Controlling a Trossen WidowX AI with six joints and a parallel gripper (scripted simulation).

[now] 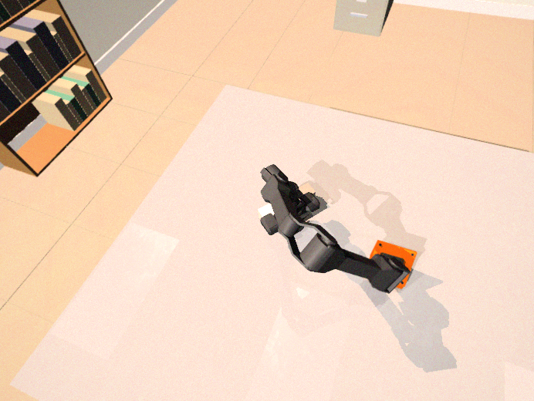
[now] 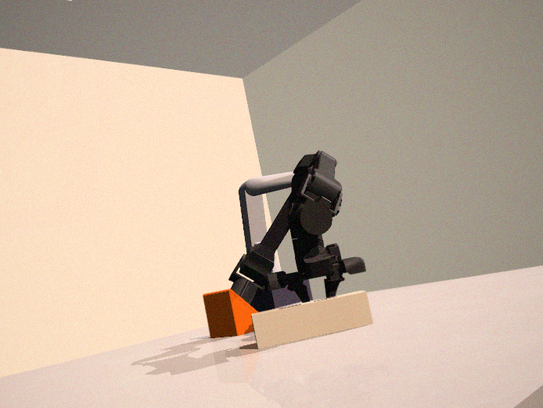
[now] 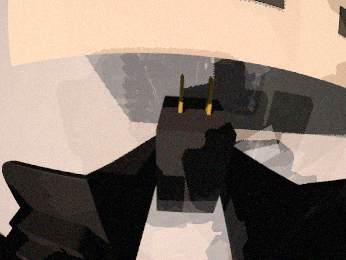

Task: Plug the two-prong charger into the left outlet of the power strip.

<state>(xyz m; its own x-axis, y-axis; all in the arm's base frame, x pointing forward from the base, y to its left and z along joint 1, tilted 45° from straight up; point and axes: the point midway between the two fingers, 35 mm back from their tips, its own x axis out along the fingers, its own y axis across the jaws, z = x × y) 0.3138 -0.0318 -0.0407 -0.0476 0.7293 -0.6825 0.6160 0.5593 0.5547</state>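
My gripper tip is now 10 mm to the left of the dark grey charger, 10 mm below it and 10 mm short of it.
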